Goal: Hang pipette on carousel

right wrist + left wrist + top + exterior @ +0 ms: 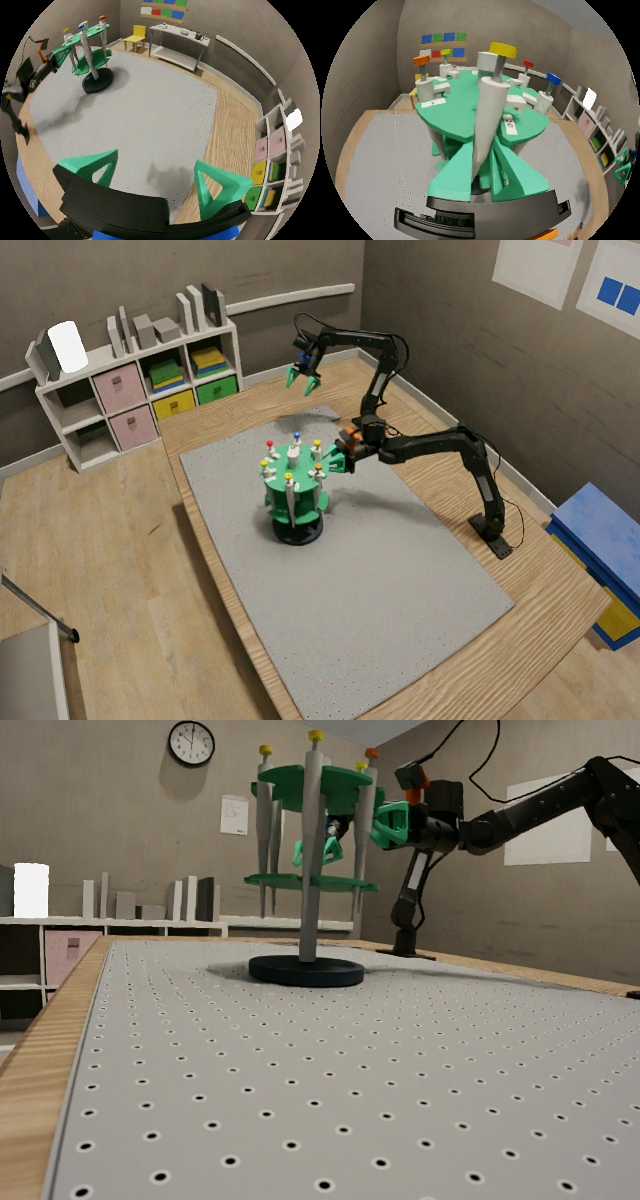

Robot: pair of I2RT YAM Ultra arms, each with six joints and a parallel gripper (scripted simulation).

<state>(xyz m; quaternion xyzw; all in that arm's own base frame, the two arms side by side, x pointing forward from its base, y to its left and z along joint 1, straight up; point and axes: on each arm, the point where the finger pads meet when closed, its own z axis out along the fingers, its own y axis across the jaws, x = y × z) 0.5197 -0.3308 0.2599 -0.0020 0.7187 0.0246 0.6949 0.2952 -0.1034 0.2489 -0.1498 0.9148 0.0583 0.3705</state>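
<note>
Now: left hand 10 mm to the left of the hand pipette and 20 mm above it.
</note>
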